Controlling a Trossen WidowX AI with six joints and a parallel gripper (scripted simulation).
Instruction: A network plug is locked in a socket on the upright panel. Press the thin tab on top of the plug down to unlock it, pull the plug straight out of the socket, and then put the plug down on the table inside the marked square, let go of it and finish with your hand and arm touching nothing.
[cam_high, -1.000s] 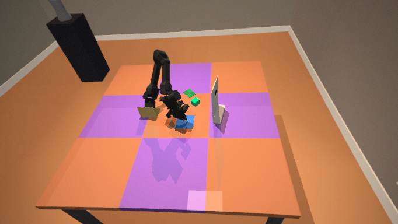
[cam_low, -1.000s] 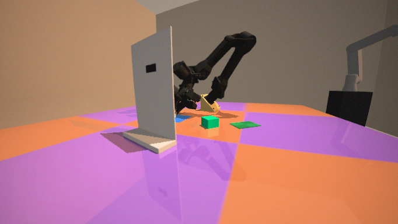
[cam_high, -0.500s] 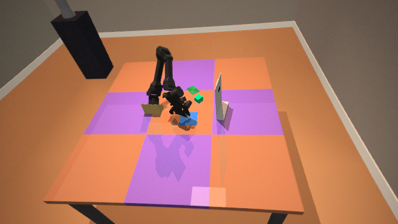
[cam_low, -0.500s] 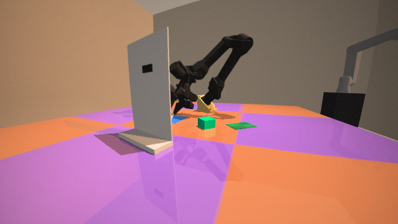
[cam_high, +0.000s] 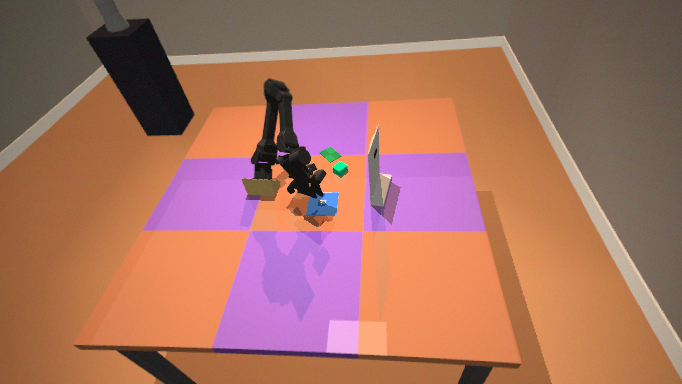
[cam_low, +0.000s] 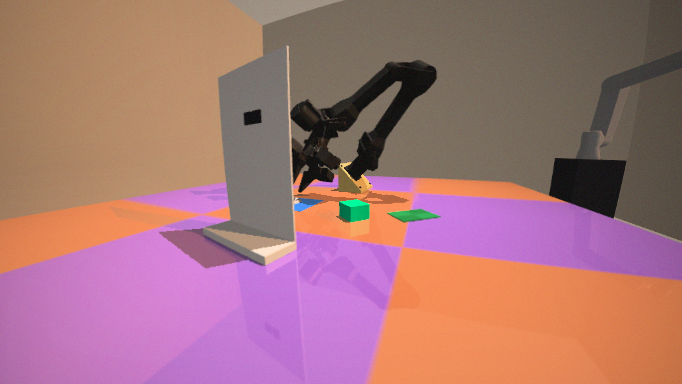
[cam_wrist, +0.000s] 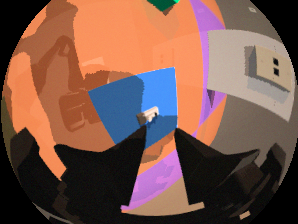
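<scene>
The network plug is 30 mm below my gripper tip and 10 mm ahead of it. From my gripper tip the other things lie so: upright grey panel: 220 mm ahead, 80 mm to the left, 80 mm above; then green cube: 180 mm to the left, 60 mm ahead, 20 mm below; then blue square: 40 mm below, 10 mm ahead.
</scene>
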